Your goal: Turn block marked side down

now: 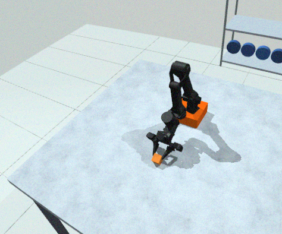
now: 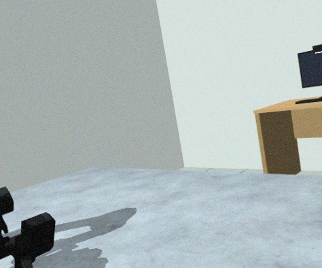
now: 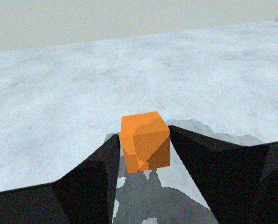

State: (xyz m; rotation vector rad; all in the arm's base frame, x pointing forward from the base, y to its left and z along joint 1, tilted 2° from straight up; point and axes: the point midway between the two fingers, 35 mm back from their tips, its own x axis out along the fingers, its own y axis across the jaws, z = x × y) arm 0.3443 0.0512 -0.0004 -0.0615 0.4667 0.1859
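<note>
Right now the orange block is 20 mm below my gripper tip.
</note>
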